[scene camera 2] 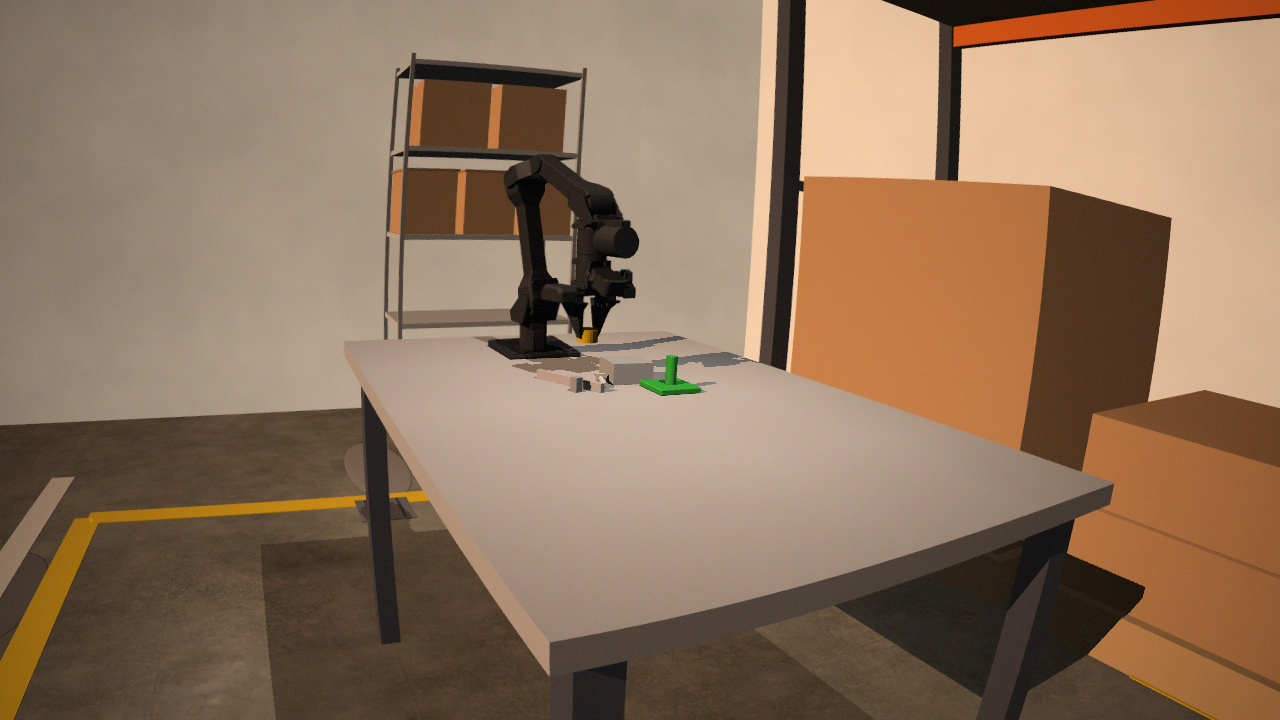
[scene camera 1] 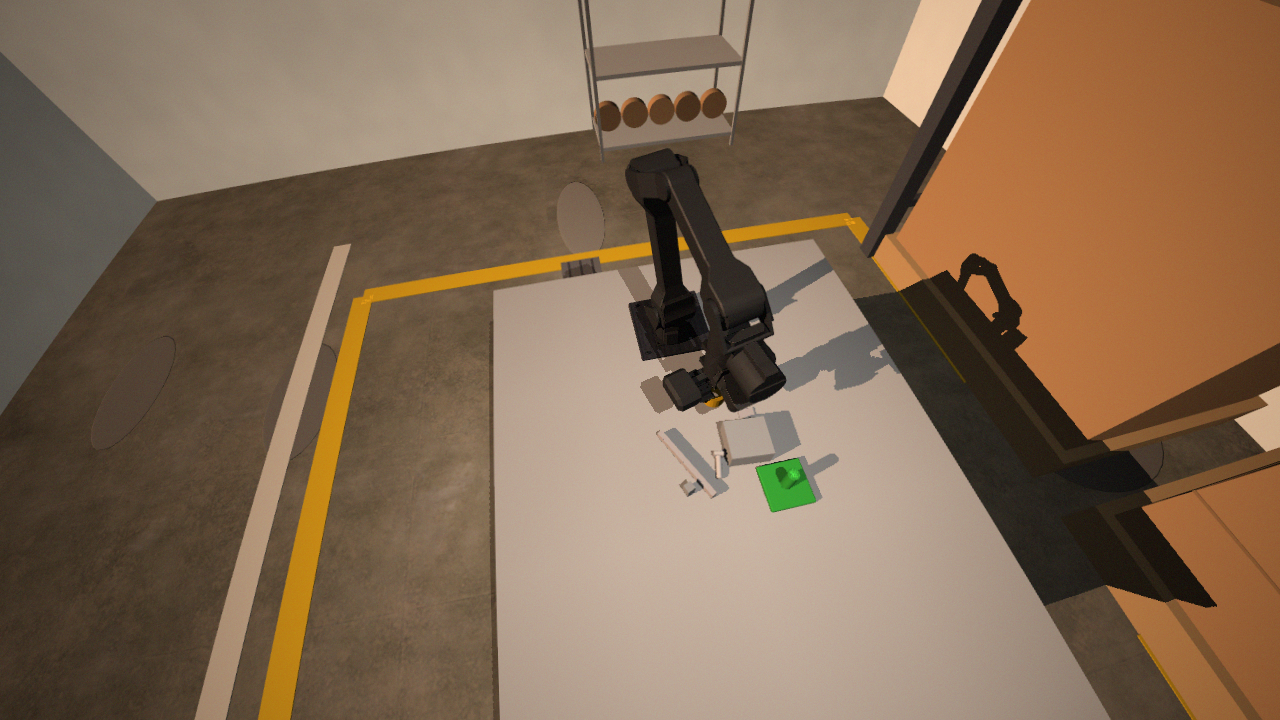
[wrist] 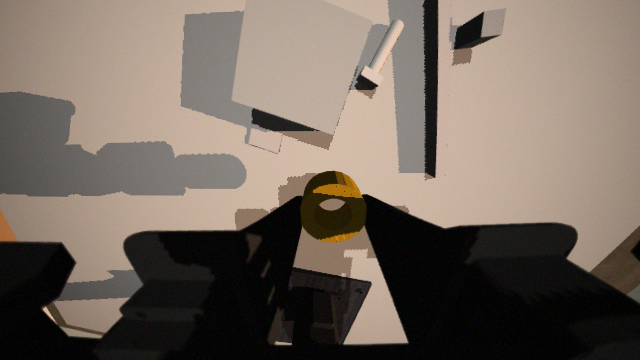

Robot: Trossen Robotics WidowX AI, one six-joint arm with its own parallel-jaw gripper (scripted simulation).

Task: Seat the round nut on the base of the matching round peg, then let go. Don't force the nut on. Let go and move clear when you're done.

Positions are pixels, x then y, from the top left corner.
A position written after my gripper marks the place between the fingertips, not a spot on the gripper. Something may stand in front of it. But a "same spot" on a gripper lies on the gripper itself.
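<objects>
Scene camera 2 shows my gripper, and so does scene camera 1. The spot on my gripper [scene camera 1: 705,388] is the same spot as the spot on my gripper [scene camera 2: 579,292]. I also see my gripper in the wrist view [331,201].
</objects>
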